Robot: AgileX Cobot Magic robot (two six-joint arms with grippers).
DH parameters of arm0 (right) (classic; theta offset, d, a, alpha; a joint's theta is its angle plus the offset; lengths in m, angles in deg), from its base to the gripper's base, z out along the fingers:
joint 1: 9.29 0.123 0 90
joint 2: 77.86 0 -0.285 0
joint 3: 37.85 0 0.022 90
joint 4: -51.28 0.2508 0 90
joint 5: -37.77 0 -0.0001 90
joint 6: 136.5 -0.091 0 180
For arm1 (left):
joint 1: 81.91 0.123 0 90
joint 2: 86.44 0 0.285 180
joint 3: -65.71 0 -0.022 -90
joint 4: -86.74 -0.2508 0 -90
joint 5: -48.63 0 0.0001 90
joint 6: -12.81 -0.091 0 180
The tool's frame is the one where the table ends.
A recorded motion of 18 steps. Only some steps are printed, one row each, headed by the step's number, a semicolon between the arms.
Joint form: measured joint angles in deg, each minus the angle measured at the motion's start. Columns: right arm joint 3, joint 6, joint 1, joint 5, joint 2, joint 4; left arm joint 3, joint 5, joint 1, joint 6, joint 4, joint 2.
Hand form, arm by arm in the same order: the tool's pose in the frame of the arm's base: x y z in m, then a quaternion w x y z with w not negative. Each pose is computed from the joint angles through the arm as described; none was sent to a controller.
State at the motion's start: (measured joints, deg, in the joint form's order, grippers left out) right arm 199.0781 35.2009 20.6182 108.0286 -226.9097 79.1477; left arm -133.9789 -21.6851 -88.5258 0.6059 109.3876 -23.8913
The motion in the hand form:
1: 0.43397 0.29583 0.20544 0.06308 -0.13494 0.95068 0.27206; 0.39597 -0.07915 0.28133 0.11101 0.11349 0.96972 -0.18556
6: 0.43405 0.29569 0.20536 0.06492 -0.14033 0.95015 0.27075; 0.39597 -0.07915 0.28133 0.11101 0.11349 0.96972 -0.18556
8: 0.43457 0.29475 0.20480 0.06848 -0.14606 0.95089 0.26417; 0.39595 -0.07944 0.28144 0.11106 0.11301 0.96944 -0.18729
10: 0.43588 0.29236 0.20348 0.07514 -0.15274 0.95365 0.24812; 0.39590 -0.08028 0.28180 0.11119 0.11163 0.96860 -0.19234
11: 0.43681 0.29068 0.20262 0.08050 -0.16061 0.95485 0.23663; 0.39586 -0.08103 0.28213 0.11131 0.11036 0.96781 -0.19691
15: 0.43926 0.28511 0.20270 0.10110 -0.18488 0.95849 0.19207; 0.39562 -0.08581 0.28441 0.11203 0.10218 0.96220 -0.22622
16: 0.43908 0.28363 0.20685 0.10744 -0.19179 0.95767 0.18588; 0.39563 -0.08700 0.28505 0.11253 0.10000 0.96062 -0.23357
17: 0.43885 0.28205 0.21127 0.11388 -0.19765 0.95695 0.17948; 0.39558 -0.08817 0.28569 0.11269 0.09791 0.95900 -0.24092
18: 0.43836 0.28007 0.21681 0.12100 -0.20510 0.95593 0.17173; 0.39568 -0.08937 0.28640 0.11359 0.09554 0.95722 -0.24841
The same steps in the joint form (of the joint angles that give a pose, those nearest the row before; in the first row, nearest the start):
1: 0.00 0.00 0.00 0.00 0.00 0.00; 0.00 0.00 0.00 0.00 0.00 0.00
6: 0.00 0.62 0.00 0.00 0.00 -0.12; 0.00 0.00 0.00 0.00 0.00 0.00
8: 0.00 1.12 0.00 0.00 0.00 -0.93; 0.00 0.00 0.00 0.00 0.21 0.00
10: 0.00 1.44 0.00 0.00 0.00 -2.96; 0.00 0.00 0.00 0.00 0.82 0.00
11: 0.00 2.06 0.00 0.00 0.00 -4.36; 0.00 0.00 0.00 0.00 1.37 0.00
15: 0.00 3.44 0.20 0.00 0.33 -9.97; 0.00 0.00 0.00 0.00 4.91 0.00
16: 0.01 4.00 0.20 0.12 0.83 -10.82; 0.00 0.04 0.00 0.00 5.81 0.00
17: 0.00 4.43 0.20 0.23 1.37 -11.71; 0.00 0.04 0.00 0.00 6.71 0.00
18: 0.00 5.01 0.20 0.47 2.04 -12.74; 0.00 0.13 0.00 0.00 7.63 0.00

